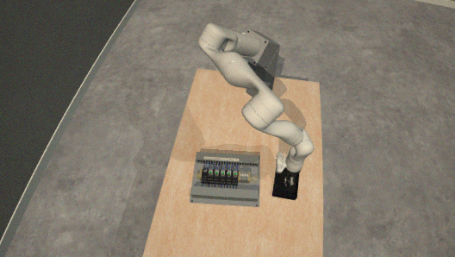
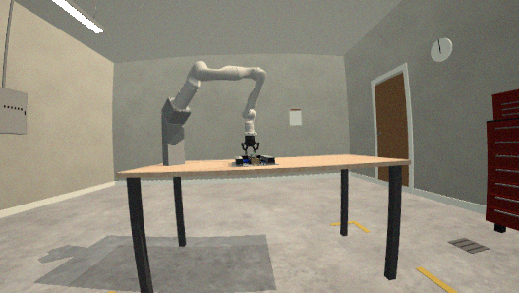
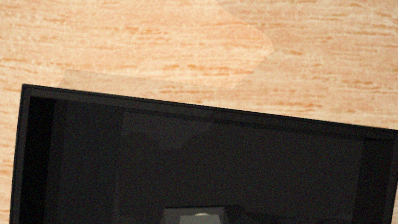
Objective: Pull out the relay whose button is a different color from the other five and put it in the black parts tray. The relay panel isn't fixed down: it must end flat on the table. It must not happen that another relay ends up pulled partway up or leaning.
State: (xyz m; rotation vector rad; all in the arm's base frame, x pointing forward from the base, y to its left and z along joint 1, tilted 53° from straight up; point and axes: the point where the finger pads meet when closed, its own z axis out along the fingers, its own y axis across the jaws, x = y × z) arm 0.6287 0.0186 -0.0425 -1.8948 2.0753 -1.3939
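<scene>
My gripper is now 30 mm above the relay. Also, from my hand: grey relay panel: 270 mm to the right, 100 mm behind, 30 mm below; black parts tray: 40 mm below.
</scene>
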